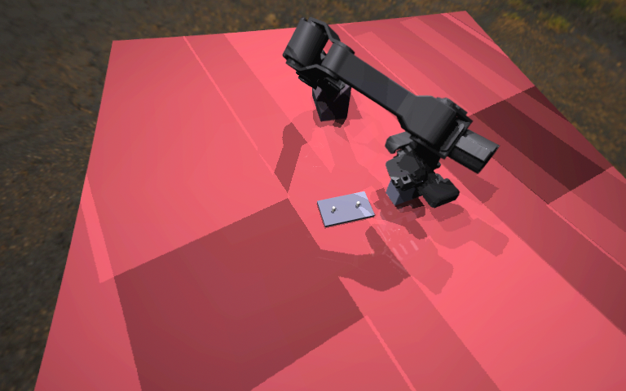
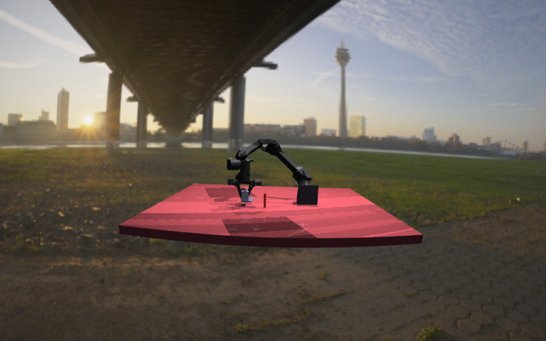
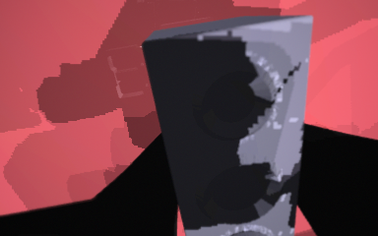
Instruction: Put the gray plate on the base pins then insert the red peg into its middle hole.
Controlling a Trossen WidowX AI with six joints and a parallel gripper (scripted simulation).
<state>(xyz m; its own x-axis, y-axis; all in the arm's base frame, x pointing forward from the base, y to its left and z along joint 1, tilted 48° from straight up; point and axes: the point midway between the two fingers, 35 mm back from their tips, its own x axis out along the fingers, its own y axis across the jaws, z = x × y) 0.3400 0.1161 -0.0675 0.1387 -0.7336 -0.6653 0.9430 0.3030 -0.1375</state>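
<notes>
The dark base is 1 cm ahead of my gripper tip, 15 cm to the right of it and 4 cm below it. The rest, counted from my gripper tip: gray plate (3 cm above); red peg (12 cm behind, 3 cm to the left).
</notes>
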